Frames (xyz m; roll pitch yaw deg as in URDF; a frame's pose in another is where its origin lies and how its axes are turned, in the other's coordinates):
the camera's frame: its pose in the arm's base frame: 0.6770 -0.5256 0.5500 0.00 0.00 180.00
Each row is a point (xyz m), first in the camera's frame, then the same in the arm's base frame.
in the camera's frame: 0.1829 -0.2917 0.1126
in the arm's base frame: 0.4941 -0.2339 0.6626
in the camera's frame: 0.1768 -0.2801 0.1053
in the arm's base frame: 0.5002 -0.2455 0.6553
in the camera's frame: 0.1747 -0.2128 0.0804
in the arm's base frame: 0.5023 -0.3128 0.6304
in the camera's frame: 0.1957 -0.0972 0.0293
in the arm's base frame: 0.4813 -0.4284 0.5793
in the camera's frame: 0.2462 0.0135 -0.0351
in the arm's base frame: 0.4308 -0.5391 0.5149
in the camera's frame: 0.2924 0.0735 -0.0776
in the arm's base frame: 0.3846 -0.5991 0.4724
